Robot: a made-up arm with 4 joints. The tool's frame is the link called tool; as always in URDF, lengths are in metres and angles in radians. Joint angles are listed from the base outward. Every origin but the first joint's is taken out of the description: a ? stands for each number. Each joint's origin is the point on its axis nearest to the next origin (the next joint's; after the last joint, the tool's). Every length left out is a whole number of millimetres.
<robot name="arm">
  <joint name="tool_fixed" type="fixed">
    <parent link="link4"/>
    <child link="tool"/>
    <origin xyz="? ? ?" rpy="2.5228 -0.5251 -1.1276"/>
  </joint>
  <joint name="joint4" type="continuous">
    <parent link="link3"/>
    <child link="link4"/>
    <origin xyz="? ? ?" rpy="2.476 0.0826 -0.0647"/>
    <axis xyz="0 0 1"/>
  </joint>
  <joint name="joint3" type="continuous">
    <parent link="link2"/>
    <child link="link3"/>
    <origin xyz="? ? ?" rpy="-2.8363 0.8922 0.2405"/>
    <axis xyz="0 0 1"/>
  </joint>
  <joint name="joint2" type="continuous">
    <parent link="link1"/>
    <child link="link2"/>
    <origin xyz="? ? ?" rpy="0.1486 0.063 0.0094"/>
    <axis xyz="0 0 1"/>
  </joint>
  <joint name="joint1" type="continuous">
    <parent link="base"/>
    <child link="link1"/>
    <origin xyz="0.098 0.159 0.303" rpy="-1.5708 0 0"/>
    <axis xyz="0 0 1"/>
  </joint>
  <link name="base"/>
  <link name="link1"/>
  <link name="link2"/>
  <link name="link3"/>
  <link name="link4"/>
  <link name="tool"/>
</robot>
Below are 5 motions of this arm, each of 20 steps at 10 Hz.
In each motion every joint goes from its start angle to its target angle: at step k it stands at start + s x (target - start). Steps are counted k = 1, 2, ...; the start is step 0. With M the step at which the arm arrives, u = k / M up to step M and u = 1 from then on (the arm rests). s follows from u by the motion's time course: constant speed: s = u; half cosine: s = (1 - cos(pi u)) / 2; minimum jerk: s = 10 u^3 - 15 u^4 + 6 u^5.
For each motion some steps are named. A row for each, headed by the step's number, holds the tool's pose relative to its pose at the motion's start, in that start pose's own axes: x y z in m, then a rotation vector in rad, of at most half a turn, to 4 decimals.
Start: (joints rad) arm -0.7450 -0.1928 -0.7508 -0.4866
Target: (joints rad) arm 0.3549 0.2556 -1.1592 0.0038
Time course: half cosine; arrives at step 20
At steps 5, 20:
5: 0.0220 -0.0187 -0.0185 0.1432 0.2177 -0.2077
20: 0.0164 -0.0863 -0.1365 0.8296 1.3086 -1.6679

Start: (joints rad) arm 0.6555 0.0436 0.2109 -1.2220
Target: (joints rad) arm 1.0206 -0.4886 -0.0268 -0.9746
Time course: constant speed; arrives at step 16
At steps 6, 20:
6: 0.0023 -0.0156 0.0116 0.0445 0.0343 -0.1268
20: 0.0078 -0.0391 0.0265 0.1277 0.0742 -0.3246

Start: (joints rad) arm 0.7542 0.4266 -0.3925 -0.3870
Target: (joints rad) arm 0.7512 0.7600 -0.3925 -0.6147
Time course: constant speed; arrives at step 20
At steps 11, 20:
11: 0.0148 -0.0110 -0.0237 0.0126 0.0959 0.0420
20: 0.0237 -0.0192 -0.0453 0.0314 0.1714 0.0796

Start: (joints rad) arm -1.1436 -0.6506 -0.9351 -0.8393
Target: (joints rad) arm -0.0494 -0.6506 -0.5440 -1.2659
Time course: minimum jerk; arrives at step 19
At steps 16, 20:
16: 0.0922 -0.1198 -0.1430 -0.0603 0.6998 0.0896
20: 0.0917 -0.1235 -0.1491 -0.0530 0.7213 0.0974

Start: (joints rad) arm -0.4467 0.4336 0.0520 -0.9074
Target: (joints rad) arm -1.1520 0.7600 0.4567 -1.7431
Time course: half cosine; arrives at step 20
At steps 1, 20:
1: -0.0001 0.0004 0.0002 -0.0062 -0.0043 0.0052
20: -0.0275 0.0672 0.0064 -1.0578 -0.5219 0.8819

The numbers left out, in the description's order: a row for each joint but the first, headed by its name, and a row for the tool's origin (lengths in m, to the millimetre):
tool: 0.025 -0.025 0
joint4: 0.026 0.006 0
joint3: 0.048 -0.145 0
joint2: -0.105 0 0

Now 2 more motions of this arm.
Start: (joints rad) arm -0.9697 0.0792 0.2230 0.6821
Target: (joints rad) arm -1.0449 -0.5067 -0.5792 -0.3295
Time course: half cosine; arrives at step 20
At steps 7, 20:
7: -0.0233 0.0018 0.0085 0.0421 -0.1683 0.2157
20: -0.0983 0.0028 0.0130 0.1366 -0.7554 0.7694

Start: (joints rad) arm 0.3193 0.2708 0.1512 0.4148
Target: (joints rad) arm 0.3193 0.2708 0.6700 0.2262
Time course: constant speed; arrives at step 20
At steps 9, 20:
9: -0.0012 0.0073 0.0148 -0.2317 -0.1762 0.0896
20: -0.0061 0.0201 0.0293 -0.5245 -0.3776 0.2003

